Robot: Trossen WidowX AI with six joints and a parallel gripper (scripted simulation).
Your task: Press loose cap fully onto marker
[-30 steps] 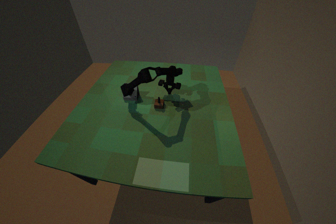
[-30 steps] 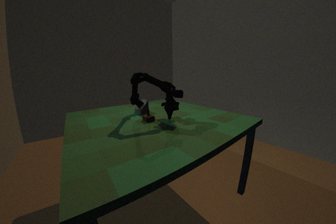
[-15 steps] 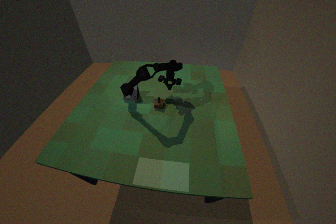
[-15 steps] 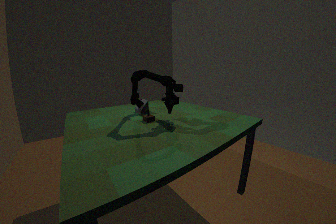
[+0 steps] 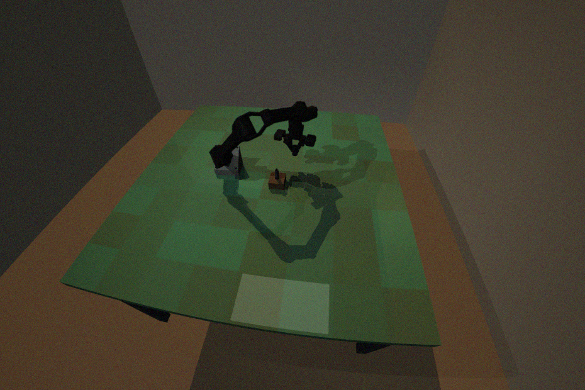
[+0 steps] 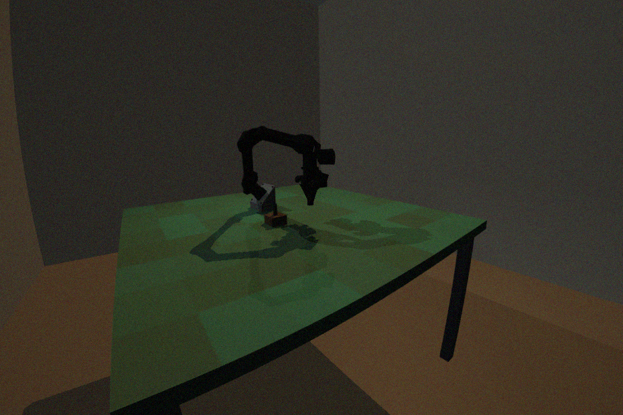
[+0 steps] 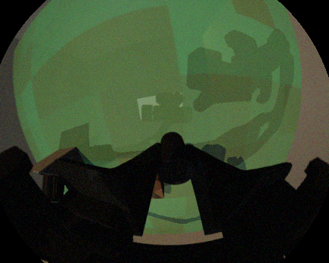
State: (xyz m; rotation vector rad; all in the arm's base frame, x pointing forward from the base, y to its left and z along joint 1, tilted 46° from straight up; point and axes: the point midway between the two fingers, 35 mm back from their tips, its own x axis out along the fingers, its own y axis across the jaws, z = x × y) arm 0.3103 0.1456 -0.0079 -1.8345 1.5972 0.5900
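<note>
My gripper tip is 14 cm to the left of the holder block, 7 cm above it and 5 cm past it. Round my gripper tip: dark cap (1 cm above).
</note>
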